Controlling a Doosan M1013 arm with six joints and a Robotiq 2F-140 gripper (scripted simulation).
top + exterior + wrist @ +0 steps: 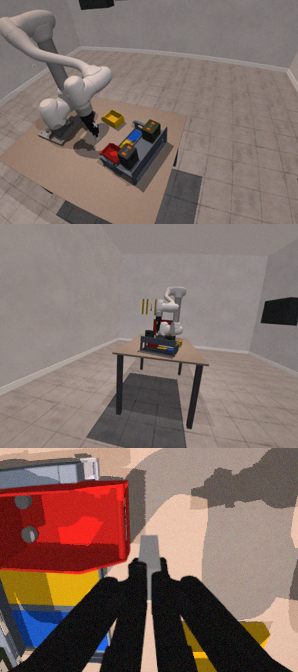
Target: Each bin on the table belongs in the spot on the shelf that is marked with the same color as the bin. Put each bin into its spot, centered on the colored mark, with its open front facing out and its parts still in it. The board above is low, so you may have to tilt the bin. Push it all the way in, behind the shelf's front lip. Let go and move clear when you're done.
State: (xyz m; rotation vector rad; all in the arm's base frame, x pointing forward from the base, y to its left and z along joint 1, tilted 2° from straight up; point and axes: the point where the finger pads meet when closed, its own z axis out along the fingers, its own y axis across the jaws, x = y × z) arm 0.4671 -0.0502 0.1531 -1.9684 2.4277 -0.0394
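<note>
Right now my hand is 11 cm short of the red bin, 11 cm above it and 2 cm to the left of it. From my hand the other things lie so: yellow bin 28 cm to the left, 13 cm below, 8 cm behind; grey shelf 30 cm ahead, 6 cm below, 5 cm to the left.
</note>
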